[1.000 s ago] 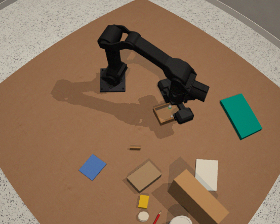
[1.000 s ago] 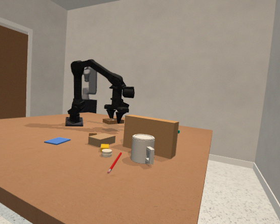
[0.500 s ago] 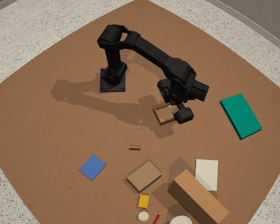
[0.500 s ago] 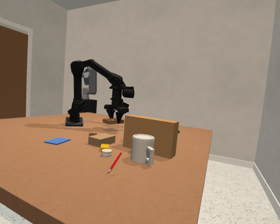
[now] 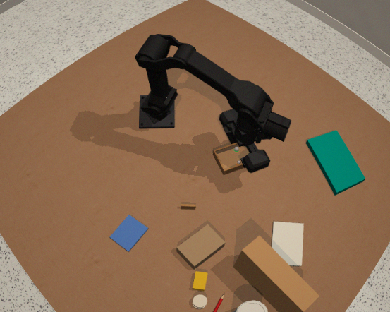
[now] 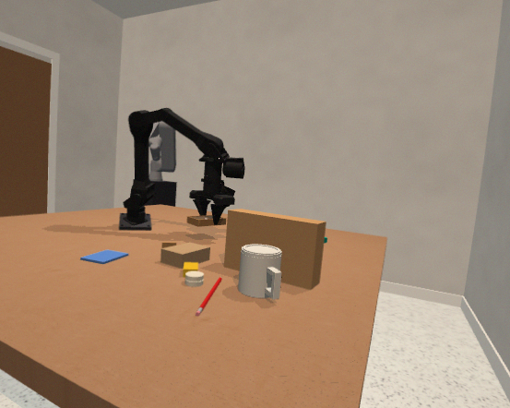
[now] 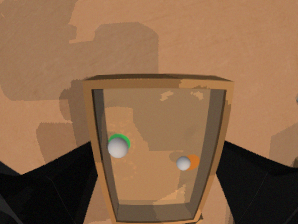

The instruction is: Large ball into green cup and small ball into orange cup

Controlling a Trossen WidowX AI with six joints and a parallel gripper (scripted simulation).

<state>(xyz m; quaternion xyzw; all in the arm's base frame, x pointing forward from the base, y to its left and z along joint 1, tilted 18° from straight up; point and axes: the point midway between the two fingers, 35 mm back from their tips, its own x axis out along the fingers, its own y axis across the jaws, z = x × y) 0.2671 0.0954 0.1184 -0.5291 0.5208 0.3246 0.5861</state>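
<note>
Right now the wooden puzzle is 3 cm below my hand and 1 cm to the right of it. The rest, counted from my hand: green slab: 28 cm to the left, 19 cm ahead, 8 cm below; white slab: 28 cm ahead, 9 cm below, 5 cm to the right; tan box: 24 cm to the right, 13 cm ahead, 7 cm below.
</note>
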